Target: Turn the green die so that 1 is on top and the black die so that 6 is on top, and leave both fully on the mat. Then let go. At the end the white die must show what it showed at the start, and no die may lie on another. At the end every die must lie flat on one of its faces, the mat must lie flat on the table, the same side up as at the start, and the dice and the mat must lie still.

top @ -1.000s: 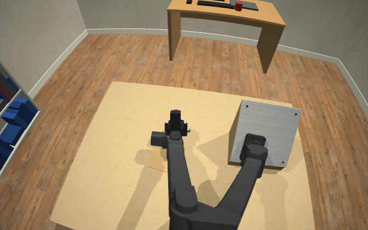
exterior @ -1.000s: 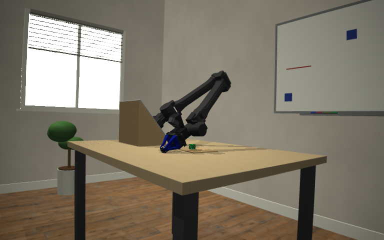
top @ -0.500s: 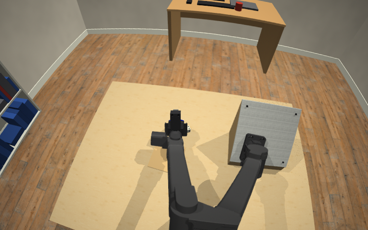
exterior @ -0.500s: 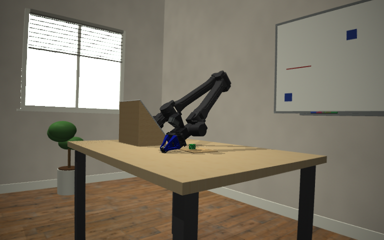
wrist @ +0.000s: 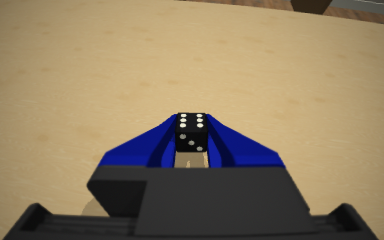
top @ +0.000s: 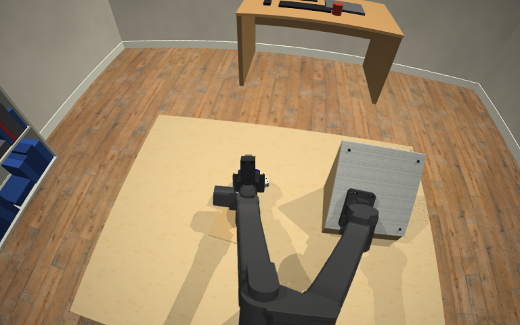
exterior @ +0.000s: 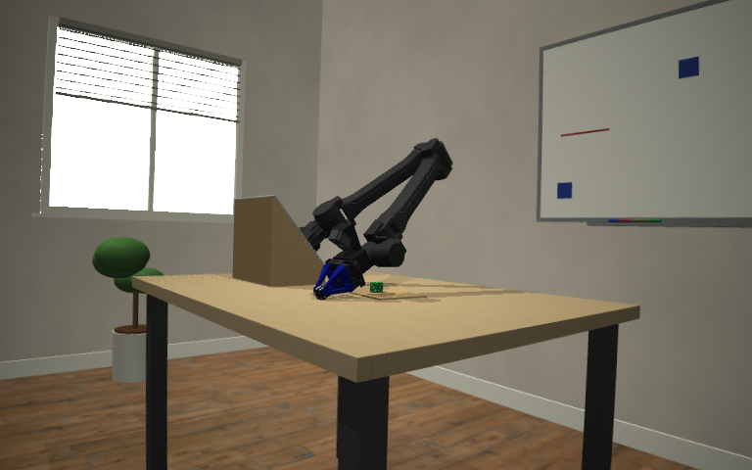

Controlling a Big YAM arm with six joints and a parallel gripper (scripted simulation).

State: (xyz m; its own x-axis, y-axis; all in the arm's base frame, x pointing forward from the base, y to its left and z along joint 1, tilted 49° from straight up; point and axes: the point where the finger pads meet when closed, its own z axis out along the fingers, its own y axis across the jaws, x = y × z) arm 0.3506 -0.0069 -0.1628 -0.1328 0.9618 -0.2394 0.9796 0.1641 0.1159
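Now: the black die right at my hand. The rest, counted from my hand: tan mat: 19 cm to the left, 2 cm below; then white die: 6 cm behind, 3 cm to the left, 1 cm below; then green die: 18 cm to the left, 4 cm behind.
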